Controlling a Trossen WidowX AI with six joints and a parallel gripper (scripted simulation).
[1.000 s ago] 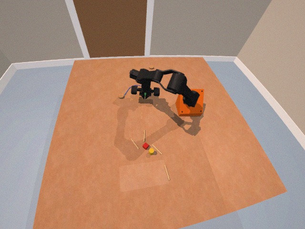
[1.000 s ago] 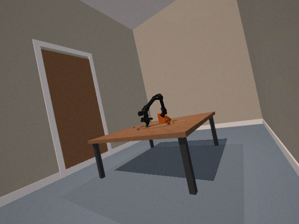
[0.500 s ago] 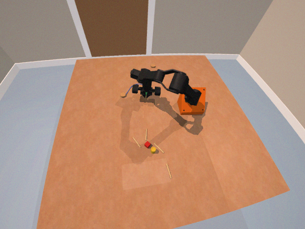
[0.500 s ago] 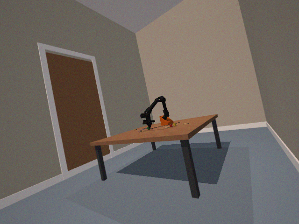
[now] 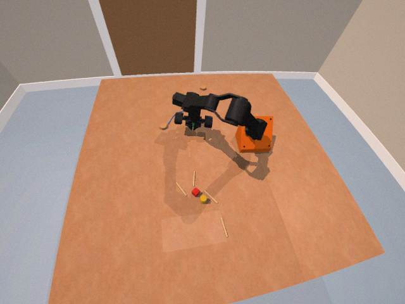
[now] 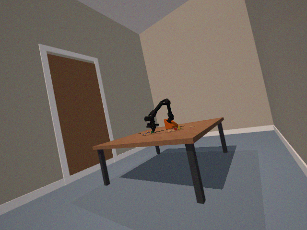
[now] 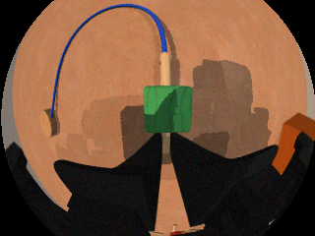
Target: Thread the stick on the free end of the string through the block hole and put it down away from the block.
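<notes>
The green block lies 3 cm to the right of my gripper tip, 1 cm behind it and 1 cm above it. Round my gripper tip: round wooden button (16 cm ahead, 4 cm to the right); thin wooden stick (4 cm to the right, 1 cm behind, 1 cm above); red cube (35 cm to the left, 2 cm ahead).
</notes>
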